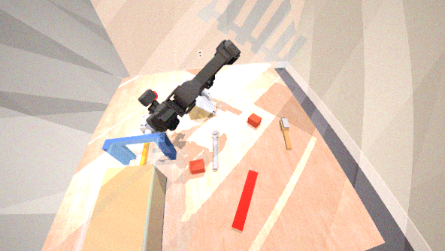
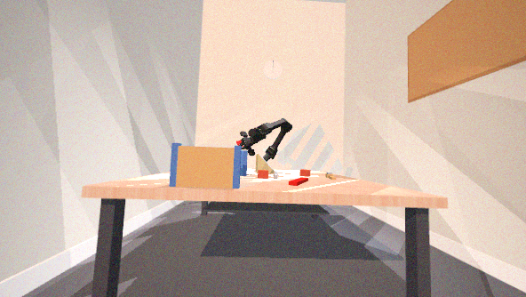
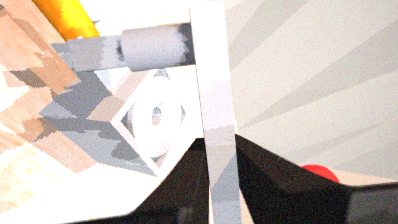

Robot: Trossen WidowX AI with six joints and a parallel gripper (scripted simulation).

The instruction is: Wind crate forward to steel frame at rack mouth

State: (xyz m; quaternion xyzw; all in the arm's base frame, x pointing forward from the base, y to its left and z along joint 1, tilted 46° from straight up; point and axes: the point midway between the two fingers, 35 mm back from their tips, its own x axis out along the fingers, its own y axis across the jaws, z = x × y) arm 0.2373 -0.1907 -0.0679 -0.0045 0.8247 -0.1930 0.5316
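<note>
My gripper tip is 4 cm below the red grip, 4 cm past it and 2 cm to the right of it. Also, from my gripper tip: blue steel frame (10 cm ahead, 7 cm below, 6 cm to the right); then grey winch (15 cm below, 7 cm behind, 6 cm to the right); then grey crank arm (1 cm to the left, 1 cm behind, 1 cm above).
</note>
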